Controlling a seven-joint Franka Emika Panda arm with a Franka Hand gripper.
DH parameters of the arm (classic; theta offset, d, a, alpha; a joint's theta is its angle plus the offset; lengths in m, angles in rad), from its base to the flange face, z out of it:
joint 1: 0 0.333 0 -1.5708
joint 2: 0 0 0 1.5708
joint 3: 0 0.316 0.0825 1.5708
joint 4: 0 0 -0.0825 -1.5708
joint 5: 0 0.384 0 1.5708
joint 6: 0 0 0.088 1.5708
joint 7: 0 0.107 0 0
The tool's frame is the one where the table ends.
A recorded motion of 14 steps. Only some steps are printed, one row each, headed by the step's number.
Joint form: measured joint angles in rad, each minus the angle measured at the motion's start. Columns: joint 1, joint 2, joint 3, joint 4, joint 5, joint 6, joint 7.
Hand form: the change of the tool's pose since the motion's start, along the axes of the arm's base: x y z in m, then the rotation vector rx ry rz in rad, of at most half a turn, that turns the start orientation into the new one. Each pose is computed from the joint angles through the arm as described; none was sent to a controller.
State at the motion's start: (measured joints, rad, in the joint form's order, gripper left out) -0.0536 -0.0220 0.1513 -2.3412 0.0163 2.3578 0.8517
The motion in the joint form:
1: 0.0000 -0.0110 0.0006 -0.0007 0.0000 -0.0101 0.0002
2: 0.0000 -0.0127 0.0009 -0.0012 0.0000 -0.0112 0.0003
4: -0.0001 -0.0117 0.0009 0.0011 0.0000 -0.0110 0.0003
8: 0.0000 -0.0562 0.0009 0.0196 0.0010 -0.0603 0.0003
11: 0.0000 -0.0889 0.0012 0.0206 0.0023 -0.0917 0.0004
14: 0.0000 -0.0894 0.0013 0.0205 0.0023 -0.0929 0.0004
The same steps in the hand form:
1: -0.0015 0.0002 0.0043 -0.0015 -0.0002 0.0005
2: -0.0018 0.0003 0.0048 -0.0018 -0.0003 0.0007
4: -0.0010 0.0004 0.0053 -0.0015 -0.0018 0.0006
8: -0.0022 0.0007 0.0310 -0.0056 -0.0155 0.0004
11: -0.0068 0.0007 0.0447 -0.0090 -0.0178 -0.0002
14: -0.0070 0.0007 0.0448 -0.0091 -0.0170 -0.0001

